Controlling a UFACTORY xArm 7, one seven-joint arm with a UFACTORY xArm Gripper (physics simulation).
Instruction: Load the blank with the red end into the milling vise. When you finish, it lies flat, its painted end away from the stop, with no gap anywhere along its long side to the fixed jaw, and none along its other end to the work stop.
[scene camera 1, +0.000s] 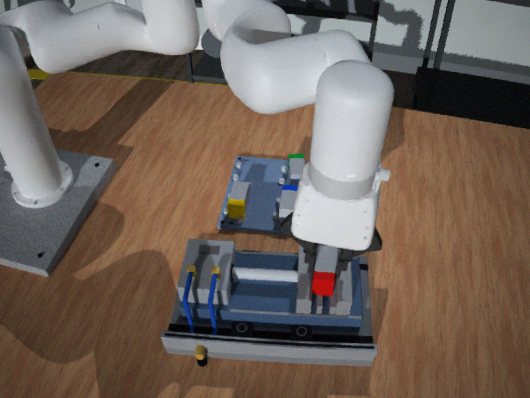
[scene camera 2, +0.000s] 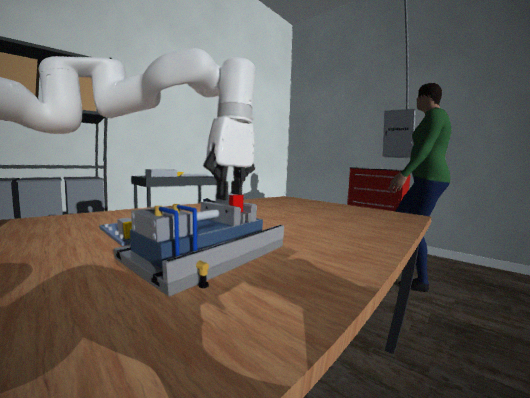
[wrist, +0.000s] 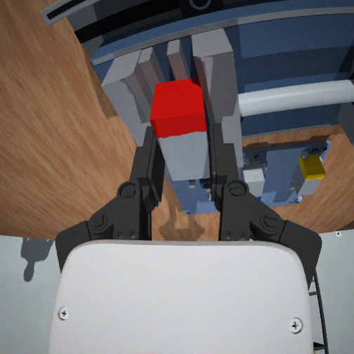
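Note:
The red-ended blank (scene camera 1: 324, 283) (scene camera 2: 236, 202) (wrist: 178, 102) is held over the slot of the milling vise (scene camera 1: 265, 299), its red end toward the vise's front. It looks about level, and its top stands above the jaw tops. My gripper (scene camera 1: 326, 260) (scene camera 2: 230, 193) (wrist: 185, 139) is shut on its grey sides, pointing down. In scene camera 1 the rod-side jaw (scene camera 1: 304, 300) (wrist: 212, 47) is left of the blank and the fixed jaw (scene camera 1: 344, 300) (wrist: 120, 80) right, with a gap on the fixed-jaw side in the wrist view. The far end and work stop are hidden.
A blue tray (scene camera 1: 260, 205) behind the vise holds a yellow-ended blank (scene camera 1: 236, 207) (wrist: 311, 167), a blue-ended blank (scene camera 1: 288, 200) and a green-ended blank (scene camera 1: 296, 165). Two blue hoses (scene camera 1: 214, 305) rise at the vise's left front. Thin bars (wrist: 175, 55) stand between the jaws.

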